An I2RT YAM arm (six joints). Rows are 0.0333 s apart.
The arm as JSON. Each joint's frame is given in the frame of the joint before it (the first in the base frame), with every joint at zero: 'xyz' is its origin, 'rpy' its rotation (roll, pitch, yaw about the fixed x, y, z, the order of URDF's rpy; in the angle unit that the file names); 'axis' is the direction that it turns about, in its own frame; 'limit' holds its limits. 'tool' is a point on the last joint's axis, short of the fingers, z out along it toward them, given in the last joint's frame.
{
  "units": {
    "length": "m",
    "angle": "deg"
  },
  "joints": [
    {
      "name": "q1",
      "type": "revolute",
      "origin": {
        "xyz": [
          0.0,
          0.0,
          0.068
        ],
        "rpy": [
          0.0,
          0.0,
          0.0
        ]
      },
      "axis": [
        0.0,
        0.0,
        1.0
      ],
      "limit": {
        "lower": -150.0,
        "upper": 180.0
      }
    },
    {
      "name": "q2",
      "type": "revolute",
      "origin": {
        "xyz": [
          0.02,
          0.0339,
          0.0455
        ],
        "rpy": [
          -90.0,
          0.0,
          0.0
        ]
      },
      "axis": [
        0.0,
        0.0,
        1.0
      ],
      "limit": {
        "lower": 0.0,
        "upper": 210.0
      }
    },
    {
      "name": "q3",
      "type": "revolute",
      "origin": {
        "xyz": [
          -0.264,
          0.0,
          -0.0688
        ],
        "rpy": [
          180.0,
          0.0,
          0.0
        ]
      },
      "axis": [
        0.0,
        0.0,
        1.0
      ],
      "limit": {
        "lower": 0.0,
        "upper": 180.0
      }
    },
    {
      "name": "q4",
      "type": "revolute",
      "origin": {
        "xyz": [
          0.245,
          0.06,
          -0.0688
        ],
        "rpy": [
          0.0,
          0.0,
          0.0
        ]
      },
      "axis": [
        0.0,
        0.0,
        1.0
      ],
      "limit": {
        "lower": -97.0,
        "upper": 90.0
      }
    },
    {
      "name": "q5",
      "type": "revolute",
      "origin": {
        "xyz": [
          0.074,
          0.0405,
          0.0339
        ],
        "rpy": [
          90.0,
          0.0,
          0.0
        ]
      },
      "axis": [
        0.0,
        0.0,
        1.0
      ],
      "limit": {
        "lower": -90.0,
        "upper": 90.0
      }
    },
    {
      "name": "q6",
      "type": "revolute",
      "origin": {
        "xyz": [
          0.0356,
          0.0,
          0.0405
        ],
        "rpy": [
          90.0,
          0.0,
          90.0
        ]
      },
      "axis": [
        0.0,
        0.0,
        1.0
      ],
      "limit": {
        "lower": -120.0,
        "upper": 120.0
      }
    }
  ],
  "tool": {
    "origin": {
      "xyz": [
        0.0,
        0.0,
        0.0
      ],
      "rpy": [
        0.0,
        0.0,
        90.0
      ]
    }
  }
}
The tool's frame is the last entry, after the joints.
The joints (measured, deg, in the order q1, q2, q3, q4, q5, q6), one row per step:
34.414 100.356 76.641 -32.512 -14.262 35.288
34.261 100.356 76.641 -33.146 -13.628 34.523
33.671 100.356 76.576 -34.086 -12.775 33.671
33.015 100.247 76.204 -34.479 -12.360 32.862
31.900 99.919 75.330 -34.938 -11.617 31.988
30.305 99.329 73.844 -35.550 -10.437 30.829
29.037 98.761 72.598 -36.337 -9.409 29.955
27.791 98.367 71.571 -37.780 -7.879 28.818
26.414 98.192 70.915 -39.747 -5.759 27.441
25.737 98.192 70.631 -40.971 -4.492 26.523
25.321 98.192 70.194 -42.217 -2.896 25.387
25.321 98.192 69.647 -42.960 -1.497 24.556
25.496 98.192 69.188 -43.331 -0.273 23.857
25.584 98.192 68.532 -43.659 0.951 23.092
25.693 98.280 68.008 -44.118 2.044 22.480
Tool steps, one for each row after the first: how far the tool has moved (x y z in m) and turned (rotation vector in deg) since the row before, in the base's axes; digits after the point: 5 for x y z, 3 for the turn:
0.00002 -0.00167 -0.00074 -1.028 -0.158 0.117
0.00119 -0.00447 -0.00141 -1.420 0.021 -0.351
0.00112 -0.00468 -0.00175 -0.906 -0.022 -0.204
0.00126 -0.00827 -0.00316 -1.351 0.117 -0.764
0.00076 -0.01226 -0.00496 -2.025 0.281 -1.192
-0.00051 -0.01018 -0.00392 -1.791 0.492 -0.996
-0.00096 -0.01034 -0.00434 -2.552 0.785 -0.921
-0.00038 -0.01107 -0.00400 -3.261 0.897 -0.998
-0.00047 -0.00563 -0.00237 -1.991 0.613 -0.310
-0.00161 -0.00461 -0.00306 -2.402 0.637 0.083
-0.00227 -0.00204 -0.00317 -1.979 0.455 0.326
-0.00195 -0.00063 -0.00246 -1.598 0.148 0.460
-0.00222 -0.00133 -0.00333 -1.685 0.290 0.458
-0.00207 -0.00105 -0.00320 -1.570 0.452 0.393

